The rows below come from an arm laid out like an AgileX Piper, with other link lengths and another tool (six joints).
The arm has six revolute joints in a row. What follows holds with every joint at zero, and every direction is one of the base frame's. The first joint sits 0.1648 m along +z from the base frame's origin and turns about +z. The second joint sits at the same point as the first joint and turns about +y. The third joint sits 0.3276 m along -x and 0.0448 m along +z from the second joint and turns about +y. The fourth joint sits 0.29 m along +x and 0.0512 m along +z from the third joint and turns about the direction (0.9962, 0, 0.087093). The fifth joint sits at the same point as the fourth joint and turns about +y. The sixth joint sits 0.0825 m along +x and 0.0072 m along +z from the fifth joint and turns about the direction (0.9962, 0, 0.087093). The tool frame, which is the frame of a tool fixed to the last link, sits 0.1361 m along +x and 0.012 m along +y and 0.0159 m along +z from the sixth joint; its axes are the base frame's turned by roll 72.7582, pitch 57.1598 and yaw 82.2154 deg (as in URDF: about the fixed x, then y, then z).
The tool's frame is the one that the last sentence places.
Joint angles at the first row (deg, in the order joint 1, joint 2, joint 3, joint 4, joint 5, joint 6):
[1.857, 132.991, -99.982, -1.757, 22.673, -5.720]
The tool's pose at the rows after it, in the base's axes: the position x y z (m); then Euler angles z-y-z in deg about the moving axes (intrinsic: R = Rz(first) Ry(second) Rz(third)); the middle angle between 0 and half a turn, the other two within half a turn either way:
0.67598 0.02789 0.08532 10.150 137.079 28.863
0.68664 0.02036 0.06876 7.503 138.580 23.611
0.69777 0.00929 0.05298 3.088 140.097 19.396
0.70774 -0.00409 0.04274 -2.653 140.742 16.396
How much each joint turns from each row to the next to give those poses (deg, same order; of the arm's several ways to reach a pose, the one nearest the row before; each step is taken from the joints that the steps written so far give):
[0.017, 1.803, -2.476, -2.704, 0.519, 0.001]
[0.000, 3.654, -4.345, -4.627, 1.806, 0.855]
[0.000, 4.063, -5.516, -5.430, 3.223, 3.817]
[0.000, 3.599, -5.466, -5.455, 3.612, 5.929]

